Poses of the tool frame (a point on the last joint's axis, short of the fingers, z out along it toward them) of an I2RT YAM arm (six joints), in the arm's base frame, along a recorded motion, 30 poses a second.
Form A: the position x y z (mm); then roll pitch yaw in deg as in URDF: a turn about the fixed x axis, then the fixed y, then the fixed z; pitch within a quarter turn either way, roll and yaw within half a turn.
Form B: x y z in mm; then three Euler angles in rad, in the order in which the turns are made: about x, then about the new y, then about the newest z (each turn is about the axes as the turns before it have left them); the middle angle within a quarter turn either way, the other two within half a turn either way. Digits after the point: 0 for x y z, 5 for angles.
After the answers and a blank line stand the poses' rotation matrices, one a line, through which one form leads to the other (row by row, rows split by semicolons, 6 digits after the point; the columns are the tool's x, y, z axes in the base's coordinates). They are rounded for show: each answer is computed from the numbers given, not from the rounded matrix.
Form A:
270 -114 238 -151.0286 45.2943 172.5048
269 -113 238 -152.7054 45.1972 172.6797
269 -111 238 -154.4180 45.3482 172.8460
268 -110 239 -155.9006 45.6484 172.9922
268 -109 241 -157.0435 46.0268 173.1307
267 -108 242 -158.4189 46.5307 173.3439
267 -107 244 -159.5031 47.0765 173.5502
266 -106 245 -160.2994 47.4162 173.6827
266 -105 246 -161.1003 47.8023 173.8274
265 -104 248 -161.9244 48.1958 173.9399
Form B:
270 -114 238 2.40213 0.58631 -2.56311
269 -113 238 2.43443 0.60282 -2.58390
269 -111 238 2.46567 0.62227 -2.60252
268 -110 239 2.49179 0.64106 -2.61737
268 -109 241 2.51124 0.65765 -2.62804
267 -108 242 2.53534 0.67858 -2.64202
267 -107 244 2.55390 0.69740 -2.65268
266 -106 245 2.56826 0.71007 -2.66142
266 -105 246 2.58274 0.72348 -2.67031
265 -104 248 2.59754 0.73680 -2.67925

-0.697455 0.455436 0.553294; 0.091762 0.822480 -0.561343; -0.710729 -0.340740 -0.615435
-0.698925 0.435947 0.566969; 0.089786 0.839960 -0.535169; -0.709536 -0.323137 -0.626211
-0.697325 0.417117 0.582882; 0.087524 0.856691 -0.508350; -0.711391 -0.303469 -0.633900
-0.693837 0.401165 0.598044; 0.085288 0.870397 -0.484907; -0.715063 -0.285441 -0.638128
-0.689338 0.388810 0.611261; 0.083044 0.880619 -0.466491; -0.719665 -0.270808 -0.639332
-0.683329 0.372926 0.627685; 0.079742 0.892689 -0.443562; -0.725743 -0.253046 -0.639738
-0.676711 0.360005 0.642230; 0.076501 0.901960 -0.424990; -0.732264 -0.238464 -0.637907
-0.672559 0.350293 0.651889; 0.074457 0.908439 -0.411333; -0.736288 -0.228108 -0.637060
-0.667797 0.340300 0.661999; 0.072223 0.914800 -0.397397; -0.740832 -0.217569 -0.635478
-0.662862 0.330354 0.671923; 0.070373 0.920918 -0.383350; -0.745427 -0.206823 -0.633690

